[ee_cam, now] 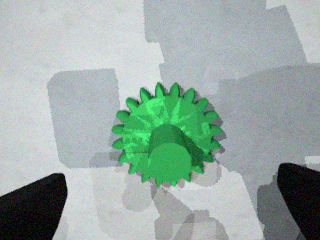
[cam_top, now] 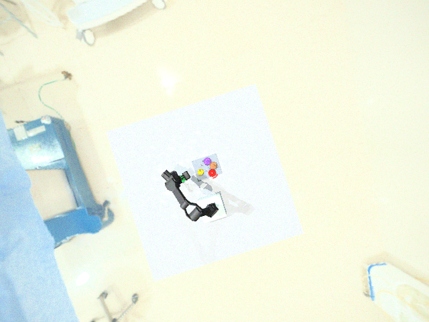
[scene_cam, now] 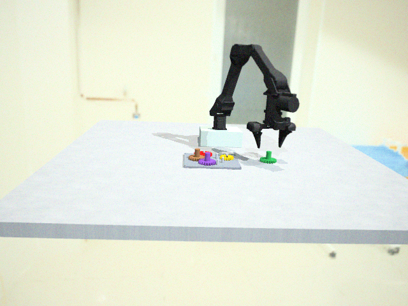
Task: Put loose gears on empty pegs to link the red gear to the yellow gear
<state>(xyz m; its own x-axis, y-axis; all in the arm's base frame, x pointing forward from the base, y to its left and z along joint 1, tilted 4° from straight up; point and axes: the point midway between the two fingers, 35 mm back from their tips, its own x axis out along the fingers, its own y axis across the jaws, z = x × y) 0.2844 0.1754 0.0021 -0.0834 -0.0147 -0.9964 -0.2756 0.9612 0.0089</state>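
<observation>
Now: the green gear 40 mm below my gripper tip. From my gripper tip the other things lie so: red gear: 250 mm to the right, 40 mm below, 30 mm behind; grey board: 230 mm to the right, 50 mm below, 30 mm ahead; yellow gear: 170 mm to the right, 40 mm below, 10 mm ahead.
</observation>
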